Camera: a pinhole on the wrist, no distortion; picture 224 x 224 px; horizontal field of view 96.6 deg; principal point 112.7 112.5 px. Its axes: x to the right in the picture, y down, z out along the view. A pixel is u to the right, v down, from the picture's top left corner.
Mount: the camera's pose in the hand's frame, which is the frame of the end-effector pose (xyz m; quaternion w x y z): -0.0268 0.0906 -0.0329 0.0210 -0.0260 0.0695 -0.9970
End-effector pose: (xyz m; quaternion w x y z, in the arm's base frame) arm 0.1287 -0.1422 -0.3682 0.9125 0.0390 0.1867 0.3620
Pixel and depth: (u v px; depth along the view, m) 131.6 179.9 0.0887
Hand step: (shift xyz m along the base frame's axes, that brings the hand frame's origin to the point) -0.0188 -0.0081 0.0590
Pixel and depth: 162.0 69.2 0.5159
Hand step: -0.1308 0.0256 0.6122
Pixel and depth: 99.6 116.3 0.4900
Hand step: 0.2029 0.0780 0.3948
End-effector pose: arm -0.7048 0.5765 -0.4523 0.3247 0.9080 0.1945 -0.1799
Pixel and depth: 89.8 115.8 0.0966
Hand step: 0.0237 -0.0938 -0.0055
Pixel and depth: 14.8 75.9 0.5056
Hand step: 0.4329 -0.3557 -0.4429
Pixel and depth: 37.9 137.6 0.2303
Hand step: 0.1065 -0.0865 -0.1969
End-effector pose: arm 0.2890 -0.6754 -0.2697 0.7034 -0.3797 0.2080 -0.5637
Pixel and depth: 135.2 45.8 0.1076
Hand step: 0.1404 0.0820 -0.0656
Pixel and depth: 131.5 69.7 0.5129
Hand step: 0.4868 0.2690 0.1253
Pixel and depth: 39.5 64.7 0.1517
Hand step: 0.2059 -0.0377 -0.0244
